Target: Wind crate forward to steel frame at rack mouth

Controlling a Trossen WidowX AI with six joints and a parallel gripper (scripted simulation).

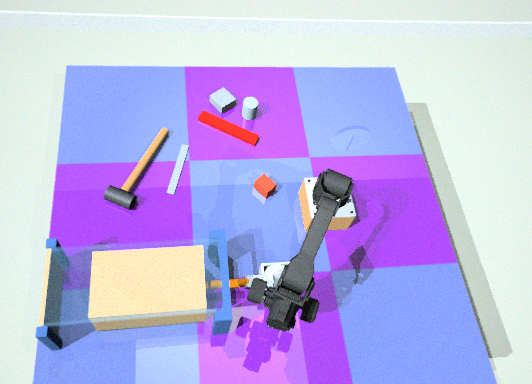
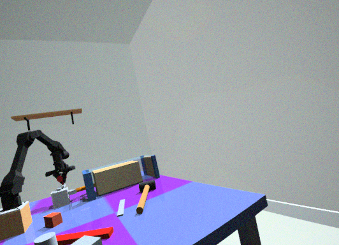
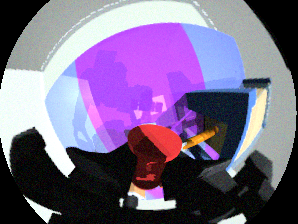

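Now: the winch 10 mm behind my gripper tip, 110 mm to the right of it and 80 mm below it. Also, from my gripper tip: winch handle (40 mm to the right, 10 mm below); grey strip (360 mm ahead, 470 mm to the right, 110 mm below); red knob (20 mm above).
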